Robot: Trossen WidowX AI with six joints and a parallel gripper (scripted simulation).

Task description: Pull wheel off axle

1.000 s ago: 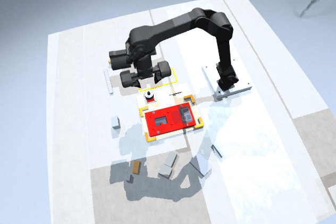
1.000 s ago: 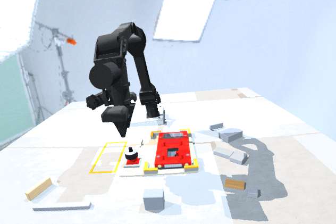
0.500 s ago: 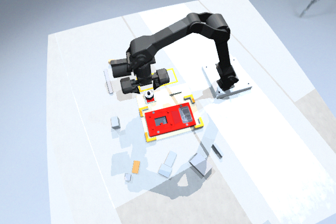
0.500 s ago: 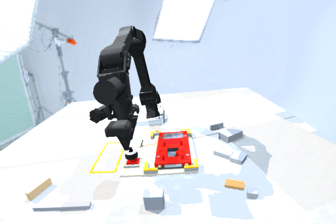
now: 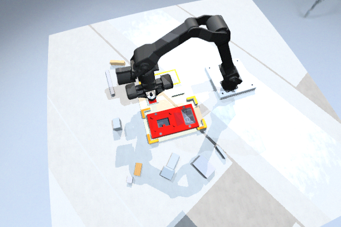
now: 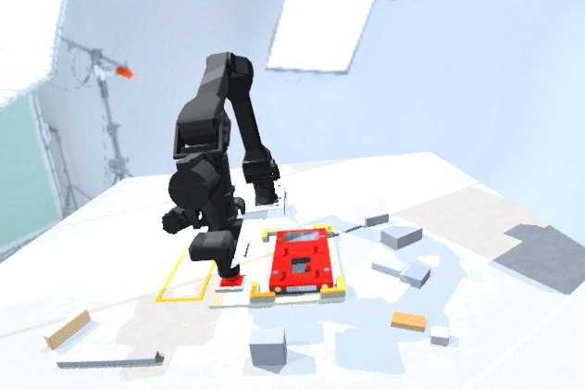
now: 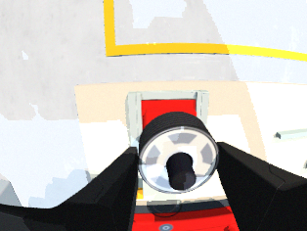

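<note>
Right now the black-and-white wheel is right at my gripper tip. Also, from my gripper tip: wooden block (90 mm ahead, 260 mm to the right, 30 mm below).
</note>
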